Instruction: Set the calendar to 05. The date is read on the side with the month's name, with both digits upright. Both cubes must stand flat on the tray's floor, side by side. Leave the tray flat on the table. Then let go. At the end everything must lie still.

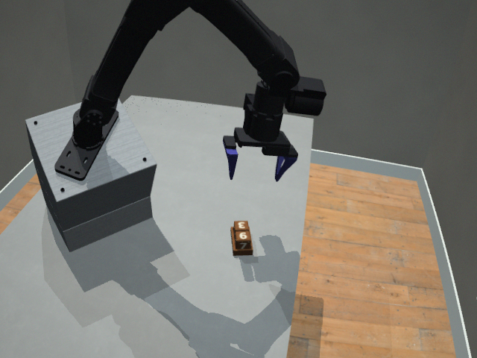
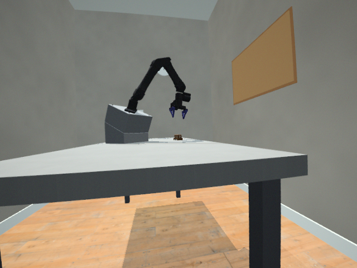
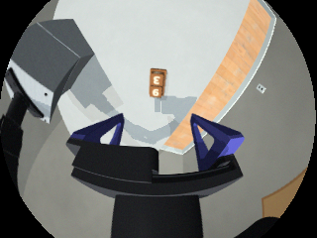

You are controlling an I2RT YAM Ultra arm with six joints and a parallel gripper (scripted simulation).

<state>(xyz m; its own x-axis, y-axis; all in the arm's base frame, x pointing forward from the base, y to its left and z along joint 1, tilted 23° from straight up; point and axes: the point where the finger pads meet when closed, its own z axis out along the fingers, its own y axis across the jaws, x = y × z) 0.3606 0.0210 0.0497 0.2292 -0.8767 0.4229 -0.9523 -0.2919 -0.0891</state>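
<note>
My gripper is now 160 mm above the brown wooden cube and 20 mm past it. The rest, counted from my hand: brown tray 170 mm below, 20 mm to the right, 20 mm behind.
</note>
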